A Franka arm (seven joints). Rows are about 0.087 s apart.
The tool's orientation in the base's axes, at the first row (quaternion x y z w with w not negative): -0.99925 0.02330 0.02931 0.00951
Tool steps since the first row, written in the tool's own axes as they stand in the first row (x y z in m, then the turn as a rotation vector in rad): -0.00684 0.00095 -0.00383 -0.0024 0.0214 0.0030; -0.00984 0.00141 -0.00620 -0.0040 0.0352 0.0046; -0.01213 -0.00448 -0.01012 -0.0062 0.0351 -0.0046; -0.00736 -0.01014 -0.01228 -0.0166 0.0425 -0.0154; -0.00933 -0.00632 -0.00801 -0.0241 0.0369 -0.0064
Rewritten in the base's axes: -0.00664 -0.00071 0.00421 -0.0036 -0.0212 -0.0032; -0.00952 -0.00108 0.00674 -0.0059 -0.0349 -0.0050; -0.01130 0.00483 0.01090 -0.0076 -0.0349 0.0043; -0.00615 0.01022 0.01287 -0.0177 -0.0420 0.0156; -0.00854 0.00658 0.00866 -0.0254 -0.0359 0.0072
